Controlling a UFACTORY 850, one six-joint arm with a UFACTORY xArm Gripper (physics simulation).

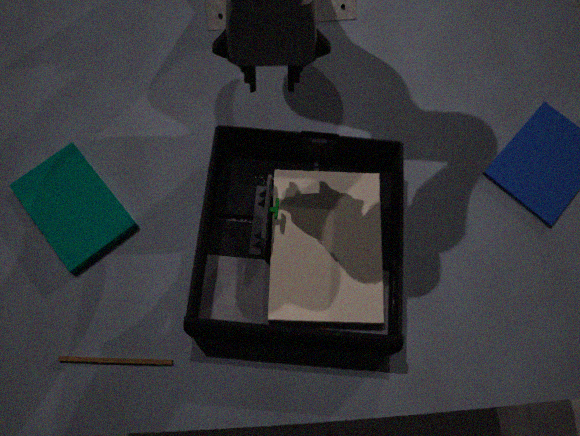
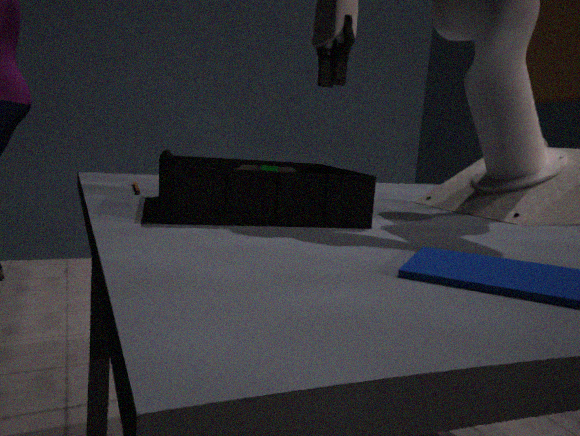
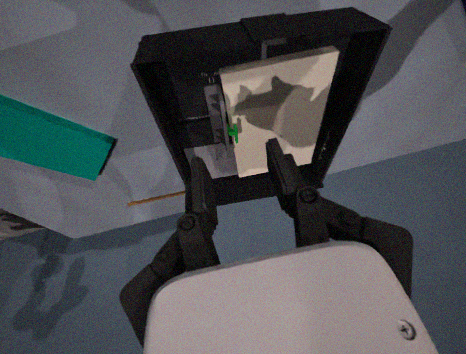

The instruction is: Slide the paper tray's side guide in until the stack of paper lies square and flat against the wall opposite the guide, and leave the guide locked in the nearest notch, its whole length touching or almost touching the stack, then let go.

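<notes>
The black paper tray (image 1: 295,342) (image 2: 260,200) (image 3: 190,47) stands on the table. The cream stack of paper (image 1: 305,280) (image 3: 252,160) lies flat inside, its sides about parallel to the tray's side walls. A narrow dark strip shows between its right edge and the right wall; contact there cannot be told. The grey side guide (image 1: 258,220) (image 3: 215,110) stands along the stack's left edge, touching or almost touching it. Its green tab (image 1: 275,208) (image 2: 270,168) (image 3: 233,132) shows beside the stack's edge. The notch engagement is hidden. My gripper (image 1: 272,90) (image 2: 332,85) (image 3: 236,161) is partly open and empty, high above the table behind the tray.
A green block (image 1: 75,210) (image 3: 50,140) lies left of the tray, and a blue slab (image 1: 540,165) (image 2: 490,275) lies right of it. A thin brown stick (image 1: 116,360) (image 2: 135,188) (image 3: 156,198) lies near the tray's front left corner.
</notes>
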